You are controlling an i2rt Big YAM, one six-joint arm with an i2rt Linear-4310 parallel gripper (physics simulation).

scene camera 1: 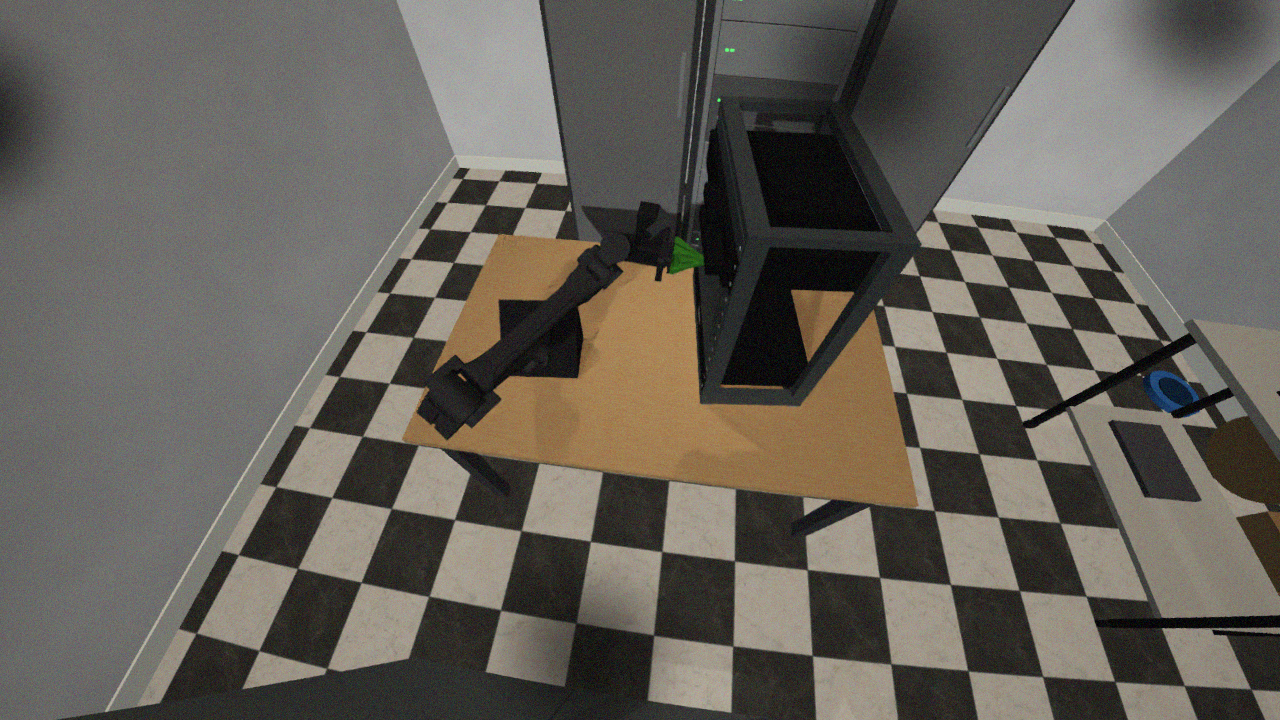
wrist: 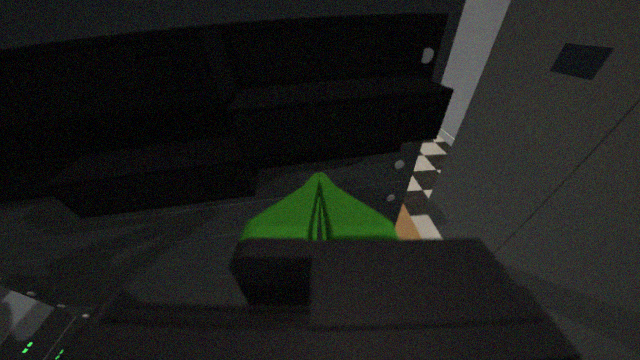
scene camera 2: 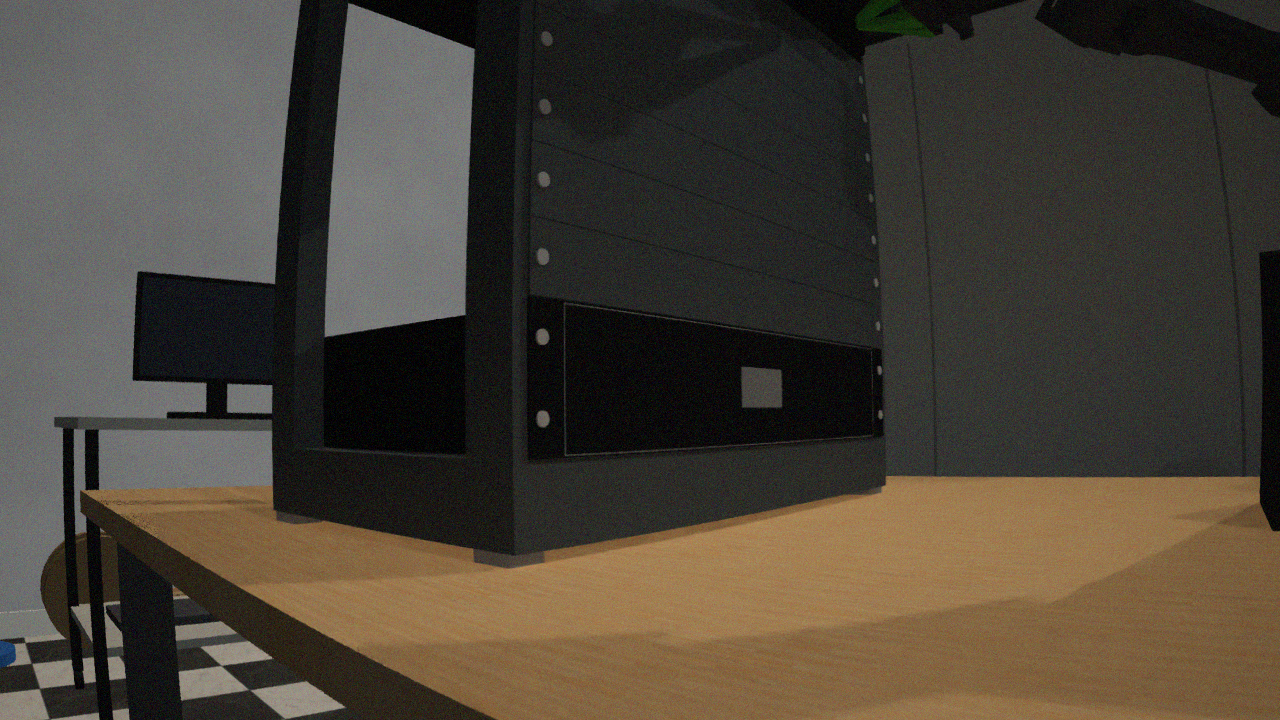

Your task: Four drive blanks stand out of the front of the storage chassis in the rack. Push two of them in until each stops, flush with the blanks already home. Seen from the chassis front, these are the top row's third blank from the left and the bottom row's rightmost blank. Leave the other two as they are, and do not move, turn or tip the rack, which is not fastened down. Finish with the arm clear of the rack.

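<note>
The rack stands upright on the table. The dark chassis front faces the arm, but its blanks are very dark. In the wrist view a wide dark block stands out at the right, and another dark block stands out lower left. I cannot tell their exact row and column, or make out the flush blanks. My gripper is shut and empty, its green tips pointing at the rack front. In the wrist view the tips overlap the panel just below the right block; contact cannot be told.
The rack rests on feet on the wooden table. A black box stands under the arm. Tall grey cabinets stand behind. A side shelf unit is off to the right in scene camera 1.
</note>
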